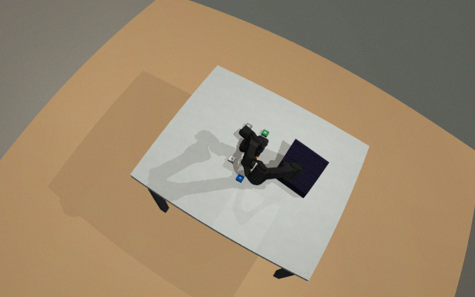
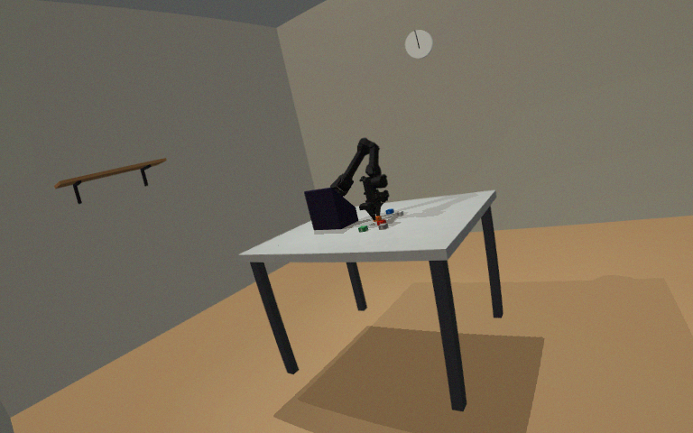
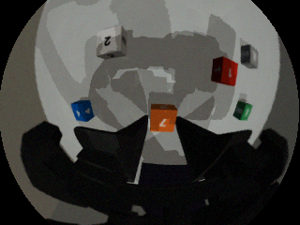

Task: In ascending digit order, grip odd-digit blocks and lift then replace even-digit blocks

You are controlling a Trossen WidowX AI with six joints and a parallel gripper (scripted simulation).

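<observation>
Right now my gripper tip is right at the orange block. Round my gripper tip: red block (9 cm ahead, 7 cm to the right); then blue block (2 cm behind, 14 cm to the left); then white block (8 cm ahead, 8 cm to the left).
</observation>
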